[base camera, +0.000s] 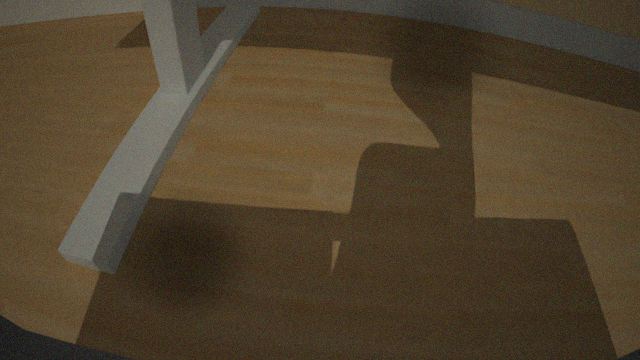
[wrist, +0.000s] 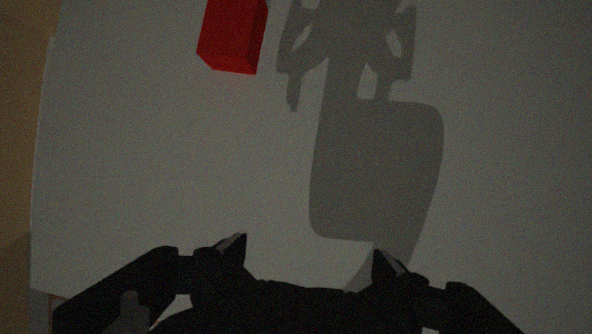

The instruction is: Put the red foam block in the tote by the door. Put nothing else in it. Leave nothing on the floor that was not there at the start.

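Frame: origin at the arm's base, x up, y back, z right, level; millimetres.
Where they show: gripper, fingertip midpoint: (wrist: 308, 255).
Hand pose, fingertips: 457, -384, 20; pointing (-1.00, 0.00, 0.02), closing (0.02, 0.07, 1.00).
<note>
Each offset is from my fingertips to the top centre of the thing, as dx, dy, dz. "spot": to the spot under its first point. Level surfaces: height alone.
The red foam block {-88, -228, -97} (wrist: 231, 37) lies on a pale table top {dx -133} (wrist: 125, 150), at the top of the wrist view and left of centre; its far end is cut off by the frame edge. My gripper (wrist: 308, 255) is open, with its two fingertips wide apart at the bottom of the wrist view. Nothing is between them. The block is beyond the fingertips and to their left, apart from them. The tote and the door do not show in either view. The gripper and the block do not show in the base camera view.
The table's left edge runs down the left of the wrist view, with wooden floor (wrist: 15, 125) beyond it. In the base camera view a pale table leg and foot {spot: -828, -66, -287} (base camera: 135, 145) stand on the wooden floor {dx -853} (base camera: 280, 125) at the left. Large shadows fall across floor and table top.
</note>
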